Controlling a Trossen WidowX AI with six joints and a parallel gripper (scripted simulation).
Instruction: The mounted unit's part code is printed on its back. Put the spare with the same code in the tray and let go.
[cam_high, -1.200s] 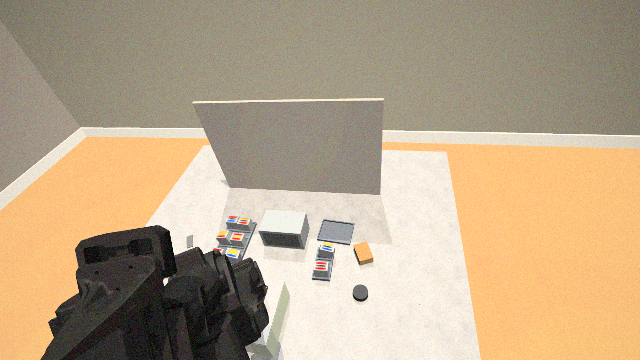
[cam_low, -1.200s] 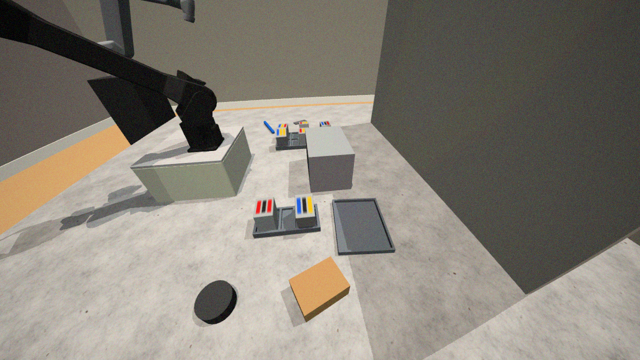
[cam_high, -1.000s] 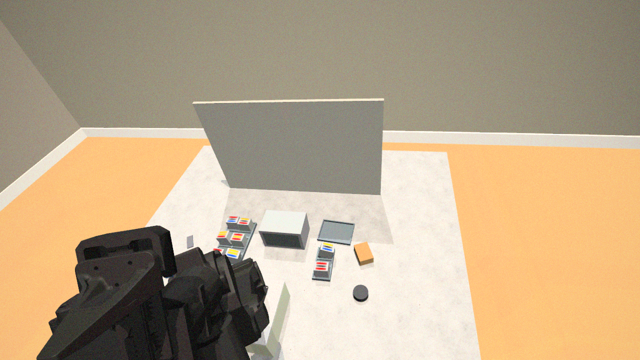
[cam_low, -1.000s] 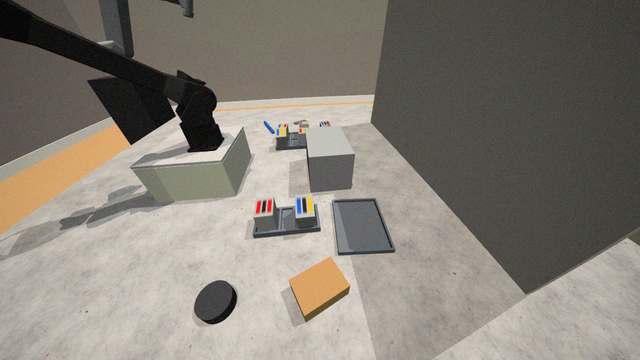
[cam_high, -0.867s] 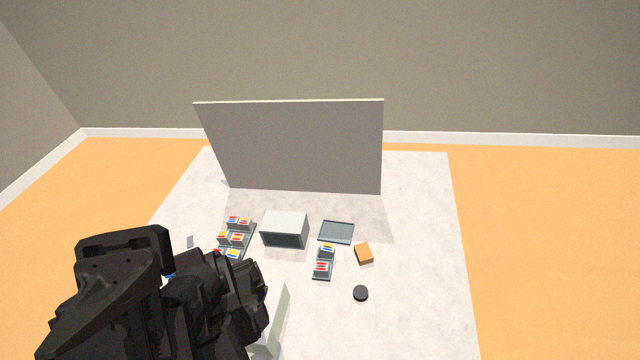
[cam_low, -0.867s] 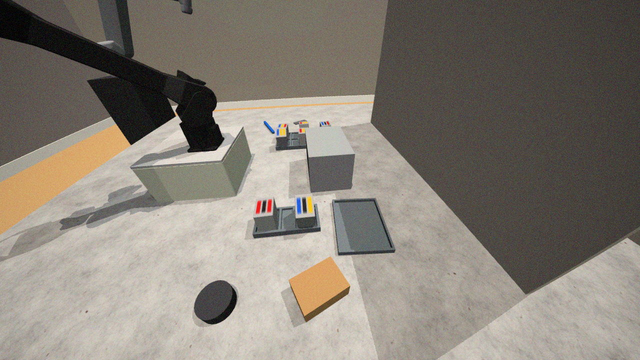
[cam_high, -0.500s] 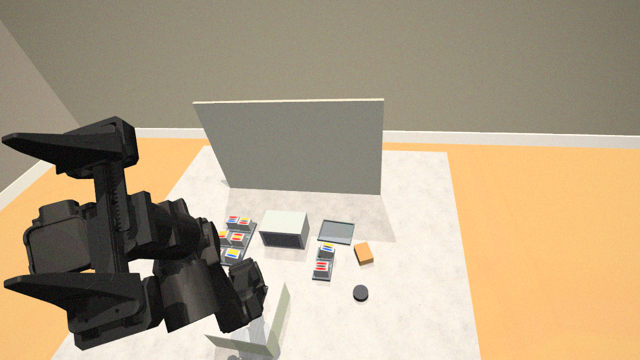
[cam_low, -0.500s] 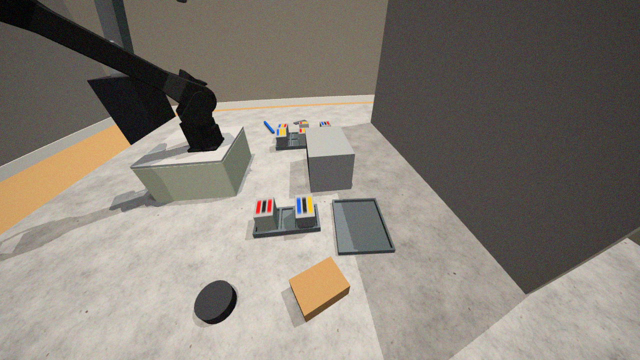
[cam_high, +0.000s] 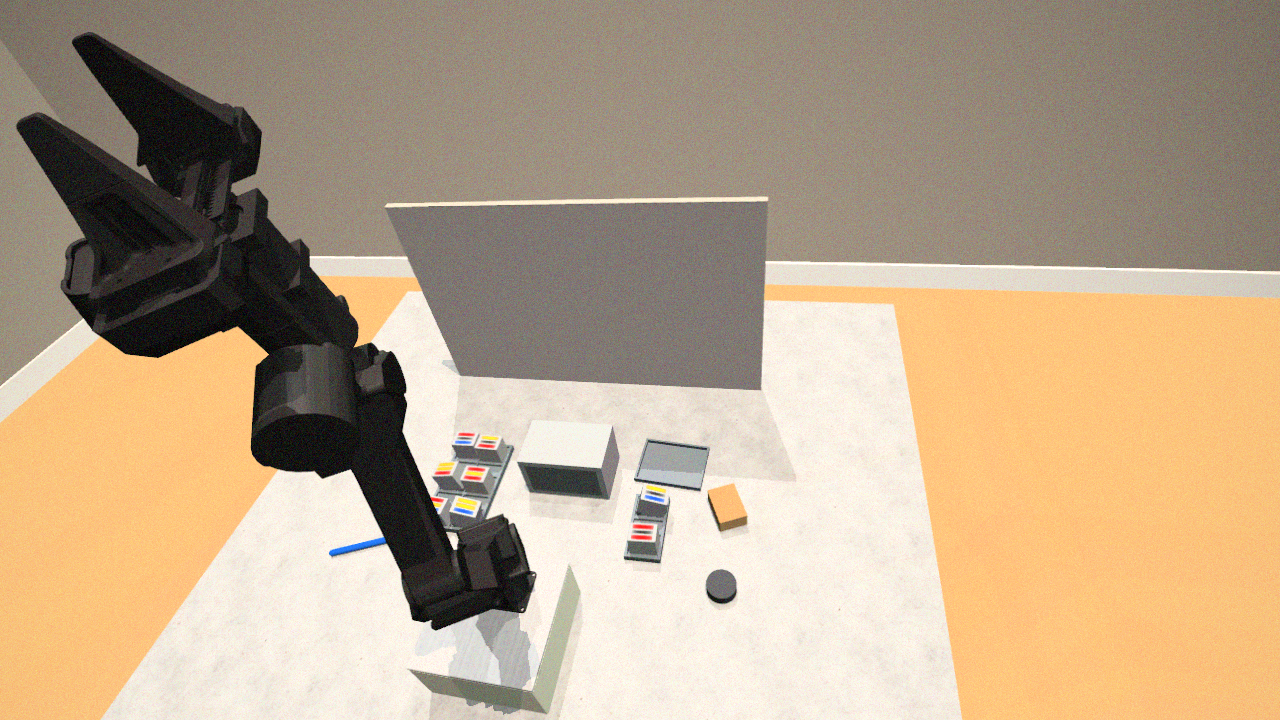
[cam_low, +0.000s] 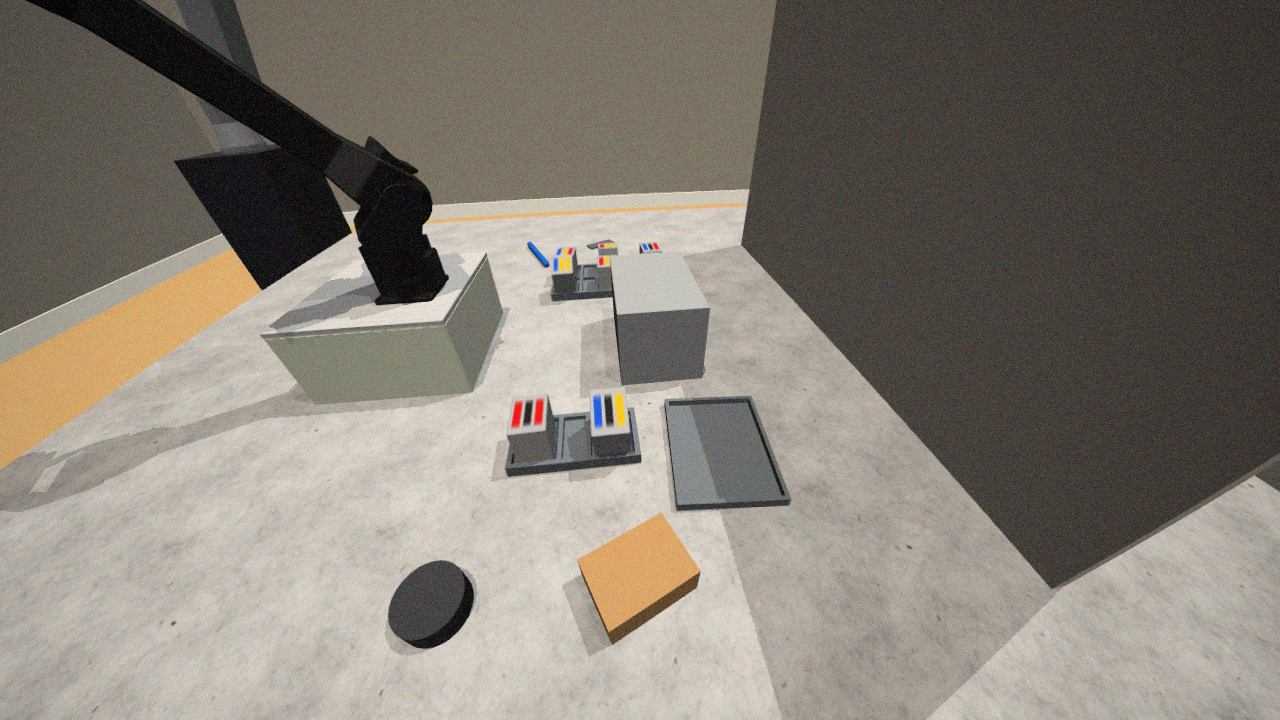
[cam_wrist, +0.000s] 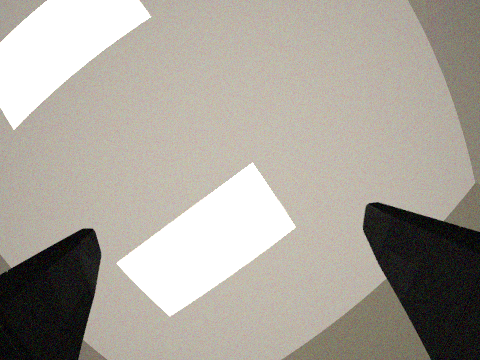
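My gripper tip is now 36 cm short of the spare, 13 cm to the left of it and 86 cm above it. Round my gripper tip: dark rack (32 cm ahead, 12 cm to the right, 89 cm below); mounted grey unit (42 cm ahead, 5 cm to the left, 85 cm below); black disc (22 cm ahead, 26 cm to the right, 89 cm below).
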